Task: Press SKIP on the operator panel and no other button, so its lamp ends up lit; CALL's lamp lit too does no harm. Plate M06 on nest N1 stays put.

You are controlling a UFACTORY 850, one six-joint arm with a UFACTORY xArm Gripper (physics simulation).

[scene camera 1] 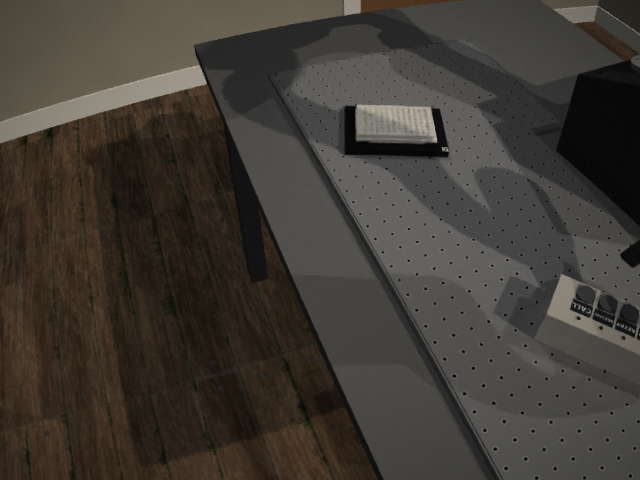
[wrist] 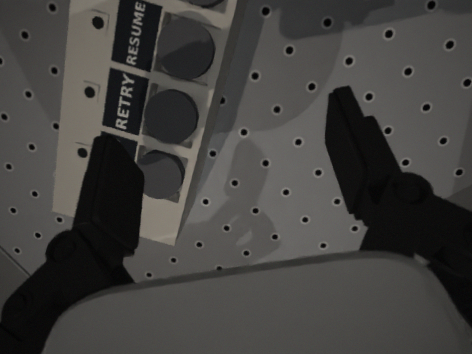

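Observation:
The operator panel [scene camera 1: 554, 310] [wrist: 72, 112] is a pale sloped box with round grey buttons. In the wrist view the RESUME button [wrist: 185, 48], the RETRY button [wrist: 171, 116] and the end button, SKIP [wrist: 162, 174], show; SKIP's label is mostly hidden by the left finger. The lamps beside these three look dark. The CALL button [scene camera 1: 585, 293] shows in the scene view. My gripper [wrist: 225, 135] is open and empty; its left finger overlaps the panel's end beside SKIP in the wrist view, its right finger is beyond the panel. Plate M06 [scene camera 1: 395, 122] lies on black nest N1 [scene camera 1: 349, 144].
A perforated board [scene camera 1: 361, 206] [wrist: 300, 165] lies under the panel and nest on the grey table [scene camera 1: 310, 232]. A large black box [scene camera 1: 602, 134] stands at the right of the scene view. A small dark part, not clearly identifiable, enters at the right edge above the panel.

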